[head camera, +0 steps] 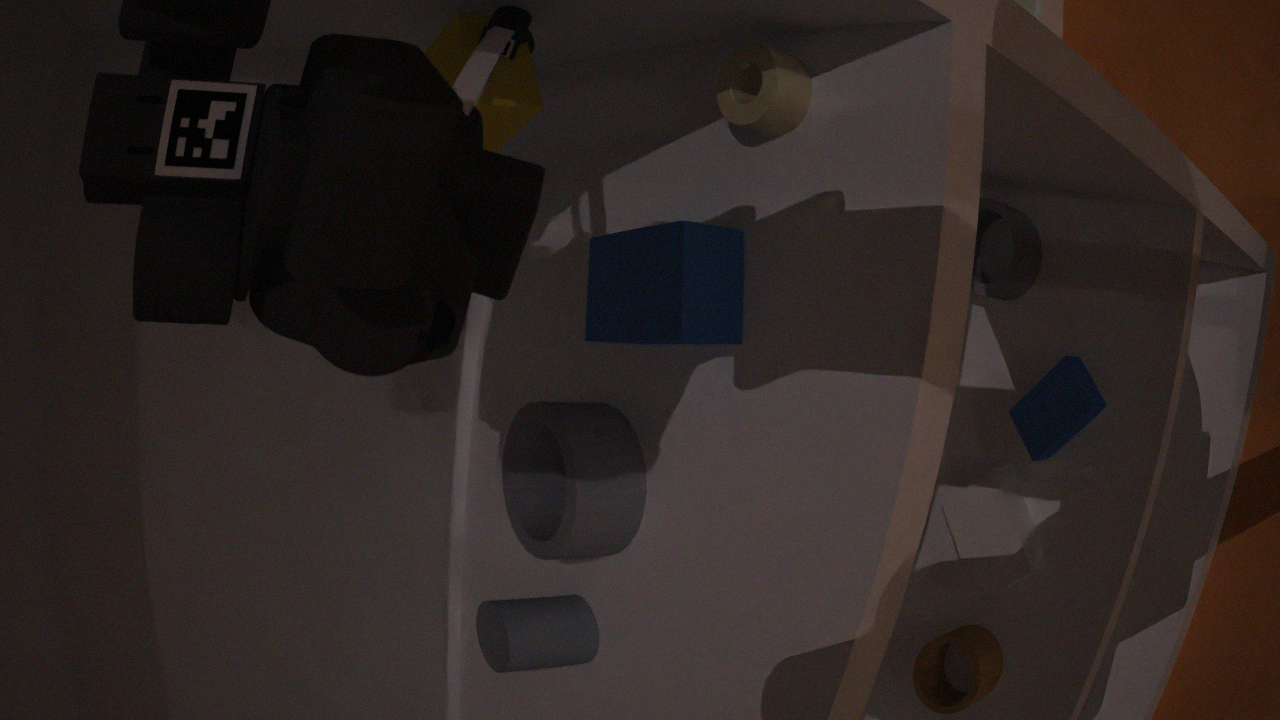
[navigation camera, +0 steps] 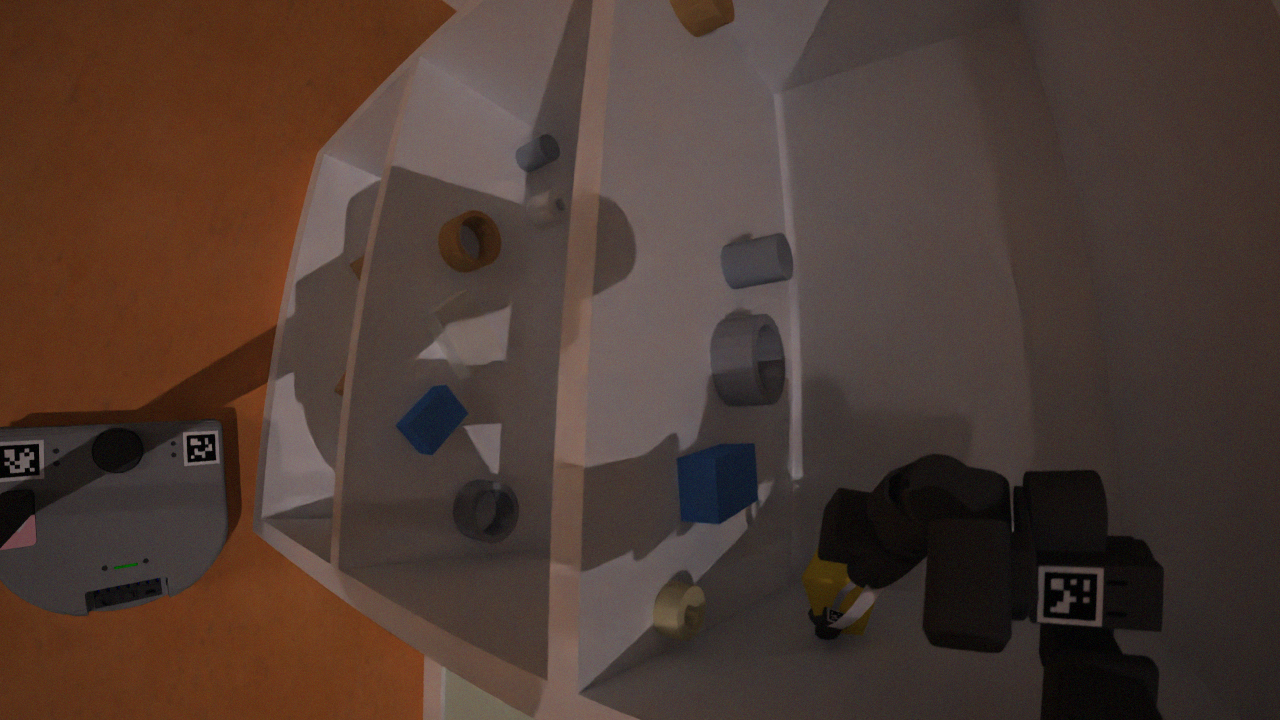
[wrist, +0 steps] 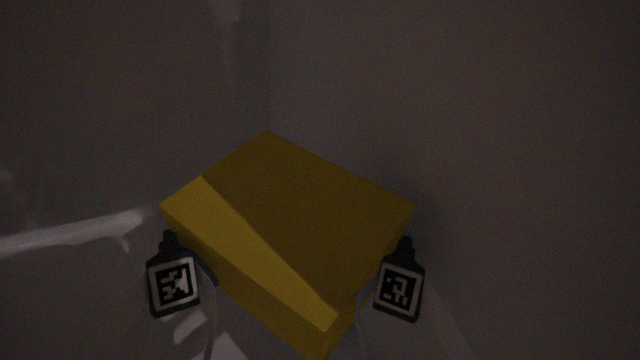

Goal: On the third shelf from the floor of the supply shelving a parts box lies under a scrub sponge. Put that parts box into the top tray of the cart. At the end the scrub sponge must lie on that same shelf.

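Pixels of known places: robot's base, link origin: [navigation camera: 118, 448].
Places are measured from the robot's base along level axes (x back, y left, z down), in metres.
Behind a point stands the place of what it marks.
Note:
My gripper [wrist: 289, 238] @(x 0.150, y -0.518, z -1.099 m) is shut on the yellow scrub sponge [head camera: 523, 85] @(x 0.139, y -0.455, z -1.102 m) [navigation camera: 821, 582] @(x 0.128, y -0.451, z -1.109 m) [wrist: 300, 210], with one finger at each side of it. The sponge is held up near the shelving's side wall, apart from the blue parts box. In the head and navigation views the wrist hides part of the sponge and one finger. The parts box [head camera: 662, 284] @(x 0.031, y -0.415, z -1.031 m) [navigation camera: 716, 483] @(x 0.025, y -0.398, z -1.031 m) stands on the upper visible shelf with its top uncovered, between a grey ring and a pale yellow ring. The cart cannot be made out.
On the box's shelf are the grey ring [head camera: 577, 480] @(x -0.079, y -0.476, z -1.038 m) [navigation camera: 747, 360] @(x -0.086, y -0.475, z -1.034 m), a grey cylinder [head camera: 537, 633] @(x -0.195, y -0.523, z -1.039 m) [navigation camera: 757, 260] @(x -0.199, y -0.521, z -1.036 m) and the pale yellow ring [head camera: 778, 94] @(x 0.129, y -0.347, z -1.014 m) [navigation camera: 678, 610] @(x 0.128, y -0.348, z -1.016 m). A lower shelf holds another blue block [head camera: 1058, 408] @(x -0.036, y -0.394, z -0.574 m) [navigation camera: 432, 419] @(x -0.038, y -0.393, z -0.574 m) and rings. The shelf's front edge [head camera: 939, 340] @(x 0.010, y -0.269, z -0.981 m) [navigation camera: 572, 358] @(x -0.089, y -0.285, z -0.973 m) runs between them.

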